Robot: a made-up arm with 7 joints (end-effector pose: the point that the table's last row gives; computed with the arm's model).
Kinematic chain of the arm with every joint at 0, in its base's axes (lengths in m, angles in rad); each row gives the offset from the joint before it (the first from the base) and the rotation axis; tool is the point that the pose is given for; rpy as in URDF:
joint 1: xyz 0 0 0.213 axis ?
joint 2: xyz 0 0 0 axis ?
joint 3: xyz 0 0 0.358 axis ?
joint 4: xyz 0.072 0 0 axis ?
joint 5: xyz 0.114 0 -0.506 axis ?
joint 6: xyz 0 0 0 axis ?
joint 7: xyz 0.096 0 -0.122 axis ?
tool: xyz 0 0 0 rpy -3.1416 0 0
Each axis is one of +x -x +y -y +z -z.
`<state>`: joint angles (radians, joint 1 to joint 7).
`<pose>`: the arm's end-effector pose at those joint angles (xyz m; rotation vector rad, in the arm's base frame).
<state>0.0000 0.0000 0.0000 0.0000 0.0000 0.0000 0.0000</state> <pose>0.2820 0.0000 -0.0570 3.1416 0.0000 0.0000</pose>
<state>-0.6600 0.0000 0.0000 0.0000 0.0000 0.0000 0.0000</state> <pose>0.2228 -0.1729 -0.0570 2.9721 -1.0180 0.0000</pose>
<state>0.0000 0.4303 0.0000 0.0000 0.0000 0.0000 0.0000</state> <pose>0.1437 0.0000 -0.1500 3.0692 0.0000 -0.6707</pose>
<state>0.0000 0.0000 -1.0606 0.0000 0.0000 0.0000 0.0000</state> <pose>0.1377 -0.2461 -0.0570 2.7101 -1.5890 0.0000</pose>
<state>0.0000 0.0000 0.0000 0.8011 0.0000 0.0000 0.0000</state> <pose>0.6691 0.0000 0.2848 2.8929 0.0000 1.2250</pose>
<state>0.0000 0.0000 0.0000 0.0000 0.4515 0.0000 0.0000</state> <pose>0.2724 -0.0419 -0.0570 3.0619 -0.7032 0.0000</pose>
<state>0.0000 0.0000 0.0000 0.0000 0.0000 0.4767 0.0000</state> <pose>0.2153 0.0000 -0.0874 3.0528 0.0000 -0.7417</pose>
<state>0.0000 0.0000 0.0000 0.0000 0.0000 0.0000 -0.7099</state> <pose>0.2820 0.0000 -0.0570 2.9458 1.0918 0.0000</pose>
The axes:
joint 1: +z
joint 2: +y
joint 3: +z
joint 4: -y
joint 5: -z
joint 6: +y
joint 7: -z

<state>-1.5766 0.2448 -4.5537 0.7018 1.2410 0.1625 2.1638</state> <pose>0.5960 0.0297 0.1770 0.1643 2.4555 0.6681</pose>
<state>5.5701 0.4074 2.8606 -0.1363 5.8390 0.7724 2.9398</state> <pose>-0.1262 0.1476 -0.0415 2.8495 -0.4950 0.6836</pose>
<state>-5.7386 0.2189 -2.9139 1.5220 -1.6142 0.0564 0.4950</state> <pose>-0.3516 -0.5015 0.7855 1.1386 -0.8337 -0.3661</pose>
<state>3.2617 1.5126 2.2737 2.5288 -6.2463 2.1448 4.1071</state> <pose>-0.7018 -0.3918 0.5225 1.2598 0.8234 1.3849</pose>
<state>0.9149 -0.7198 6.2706 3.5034 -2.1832 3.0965 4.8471</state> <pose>-0.3064 -0.5295 0.5594 -2.2201 -0.1462 -0.9019</pose>
